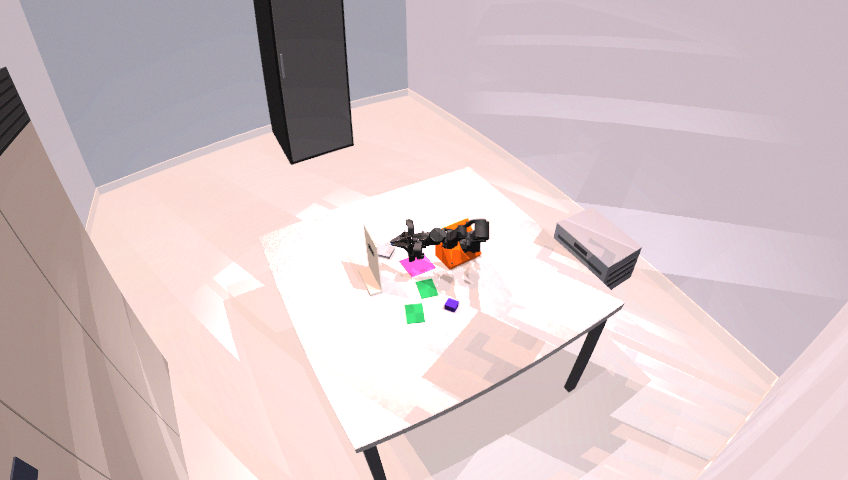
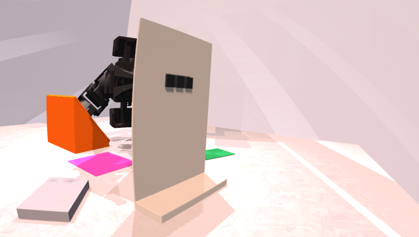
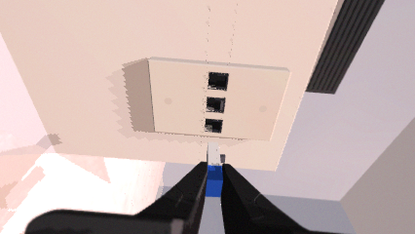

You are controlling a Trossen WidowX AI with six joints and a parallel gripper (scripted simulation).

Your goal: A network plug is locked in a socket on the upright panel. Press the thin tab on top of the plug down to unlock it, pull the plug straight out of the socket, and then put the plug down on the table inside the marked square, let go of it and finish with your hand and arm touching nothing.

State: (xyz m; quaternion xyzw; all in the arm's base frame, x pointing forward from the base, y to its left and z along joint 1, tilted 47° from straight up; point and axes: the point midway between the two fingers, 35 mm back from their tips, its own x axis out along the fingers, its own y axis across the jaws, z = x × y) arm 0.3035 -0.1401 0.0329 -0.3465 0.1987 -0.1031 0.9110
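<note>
The magenta marked square is 180 mm below my gripper tip, 120 mm behind it and 10 mm to the left of it. From my gripper tip the other things lie so: flat grey block (170 mm below, 150 mm to the right, 40 mm behind); then beige panel (90 mm ahead, 60 mm below, 10 mm to the right); then purple cube (310 mm to the left, 160 mm below, 90 mm behind).
</note>
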